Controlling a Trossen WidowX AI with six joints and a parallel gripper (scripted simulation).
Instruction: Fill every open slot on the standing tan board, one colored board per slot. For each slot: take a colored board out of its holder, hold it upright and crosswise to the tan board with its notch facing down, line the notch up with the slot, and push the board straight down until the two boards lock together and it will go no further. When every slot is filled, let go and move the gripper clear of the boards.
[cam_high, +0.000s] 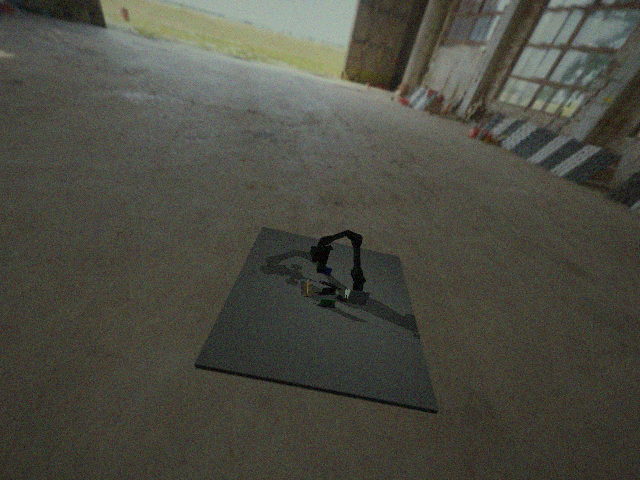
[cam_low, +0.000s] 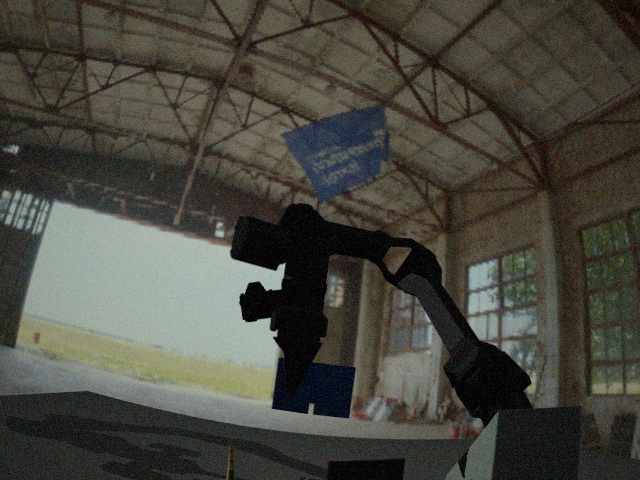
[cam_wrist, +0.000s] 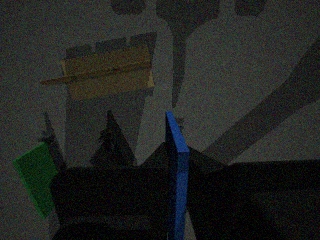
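The tan board is 110 mm below my gripper tip, 70 mm to the left of it and 60 mm ahead of it. Also, from my gripper tip: green board 200 mm to the left, 110 mm below, 80 mm behind; then dark flat piece 110 mm below, 90 mm behind, 80 mm to the left; then blue board 30 mm behind.
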